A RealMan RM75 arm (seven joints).
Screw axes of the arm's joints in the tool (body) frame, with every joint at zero. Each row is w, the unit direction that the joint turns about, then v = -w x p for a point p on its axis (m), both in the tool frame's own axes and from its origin. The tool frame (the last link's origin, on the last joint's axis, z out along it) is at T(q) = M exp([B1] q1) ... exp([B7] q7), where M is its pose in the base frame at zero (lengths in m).
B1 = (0, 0, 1, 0, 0, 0)
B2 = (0, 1, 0, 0.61, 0, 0)
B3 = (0, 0, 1, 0, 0, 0)
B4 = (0, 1, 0, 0.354, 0, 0)
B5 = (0, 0, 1, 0, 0, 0)
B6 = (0, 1, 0, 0.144, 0, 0)
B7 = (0, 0, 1, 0, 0, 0)
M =
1 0 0 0
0 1 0 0
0 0 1 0.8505
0 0 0 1
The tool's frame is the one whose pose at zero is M.
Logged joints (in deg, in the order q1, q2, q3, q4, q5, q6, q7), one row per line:
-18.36, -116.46, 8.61, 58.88, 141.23, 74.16, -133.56
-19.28, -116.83, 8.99, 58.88, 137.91, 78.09, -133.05
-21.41, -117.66, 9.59, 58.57, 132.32, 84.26, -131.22
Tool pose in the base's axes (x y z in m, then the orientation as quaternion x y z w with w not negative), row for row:
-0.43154, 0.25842, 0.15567, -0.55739, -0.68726, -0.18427, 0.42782
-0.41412, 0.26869, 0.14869, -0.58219, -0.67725, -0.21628, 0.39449
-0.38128, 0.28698, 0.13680, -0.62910, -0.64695, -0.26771, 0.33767
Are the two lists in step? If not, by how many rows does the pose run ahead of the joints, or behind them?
They are in step.
